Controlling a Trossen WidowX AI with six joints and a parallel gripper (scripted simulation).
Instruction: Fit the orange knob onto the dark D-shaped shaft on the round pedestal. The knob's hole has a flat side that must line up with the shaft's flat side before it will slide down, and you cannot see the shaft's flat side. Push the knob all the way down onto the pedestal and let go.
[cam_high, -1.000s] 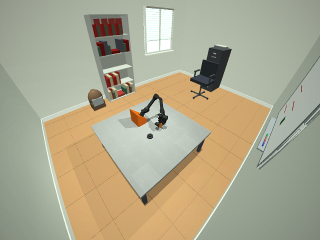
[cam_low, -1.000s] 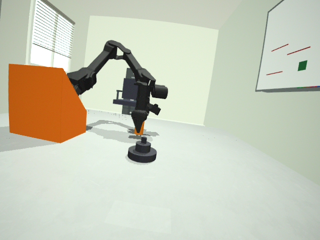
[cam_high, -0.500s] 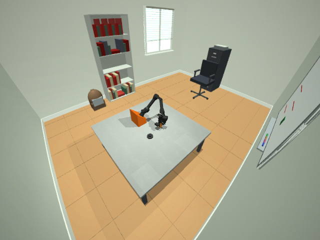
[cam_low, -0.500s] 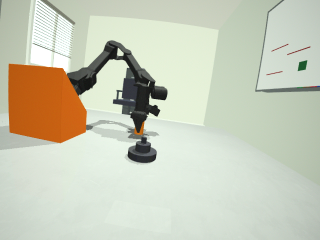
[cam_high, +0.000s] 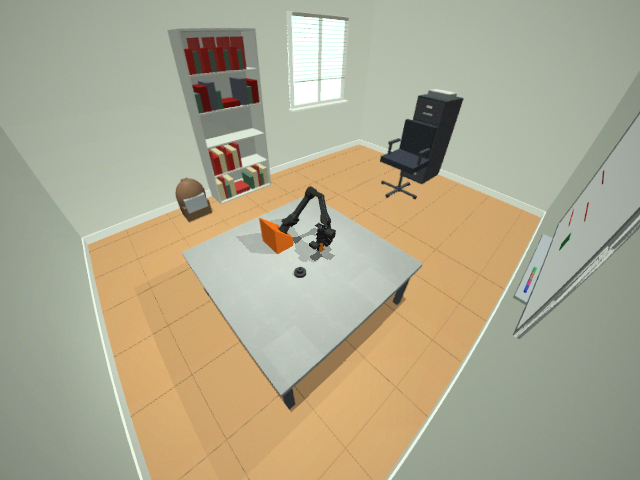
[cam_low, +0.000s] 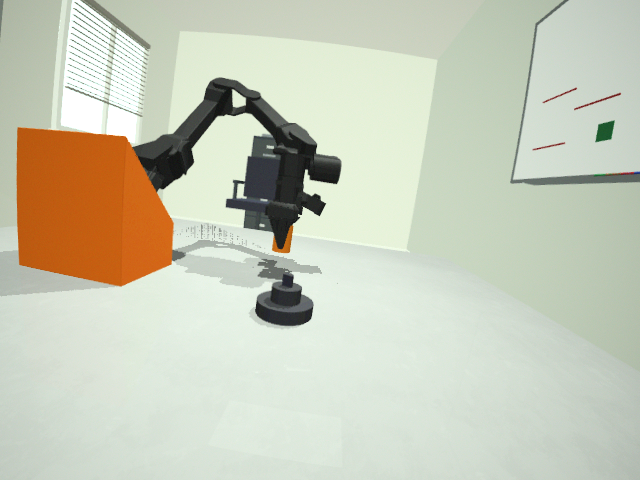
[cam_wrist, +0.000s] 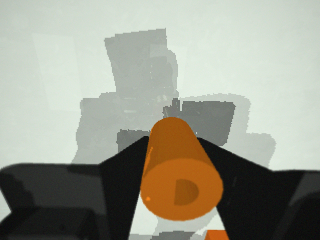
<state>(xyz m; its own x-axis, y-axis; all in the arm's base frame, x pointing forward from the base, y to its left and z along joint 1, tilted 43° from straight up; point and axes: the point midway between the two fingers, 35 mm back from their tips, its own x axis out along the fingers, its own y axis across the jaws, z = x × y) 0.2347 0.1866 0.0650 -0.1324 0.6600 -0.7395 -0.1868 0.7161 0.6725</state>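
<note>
My gripper tip is 22 cm to the left of the dark pedestal, 8 cm short of it and 2 cm above it. From my gripper tip the other things lie so: knob 2 cm above.
</note>
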